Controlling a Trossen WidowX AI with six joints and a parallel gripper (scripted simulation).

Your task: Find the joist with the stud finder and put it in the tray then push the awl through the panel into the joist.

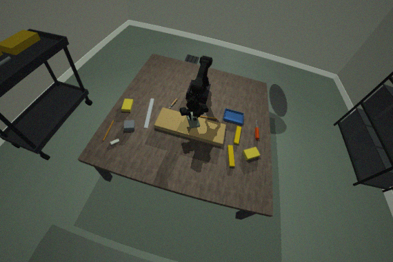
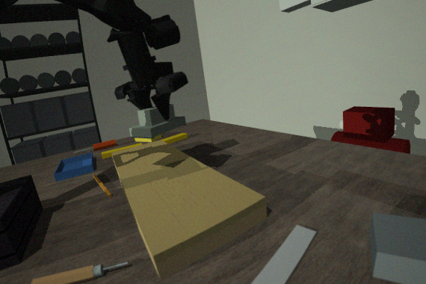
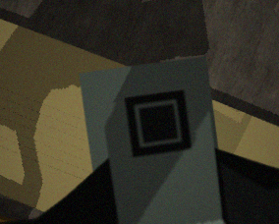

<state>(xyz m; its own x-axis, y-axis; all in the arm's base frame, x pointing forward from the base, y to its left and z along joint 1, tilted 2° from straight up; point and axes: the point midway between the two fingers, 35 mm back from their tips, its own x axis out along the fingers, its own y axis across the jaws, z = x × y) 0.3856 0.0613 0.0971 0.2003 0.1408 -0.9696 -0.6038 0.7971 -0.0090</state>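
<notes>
My gripper tip is now 290 mm past the blue tray, 270 mm to the right of it and 140 mm above it. From my gripper tip the other things lie so: grey stud finder (20 mm above); then awl (240 mm to the right, 170 mm behind, 140 mm below); then square light (30 mm above, 20 mm ahead, 10 mm to the left).
</notes>
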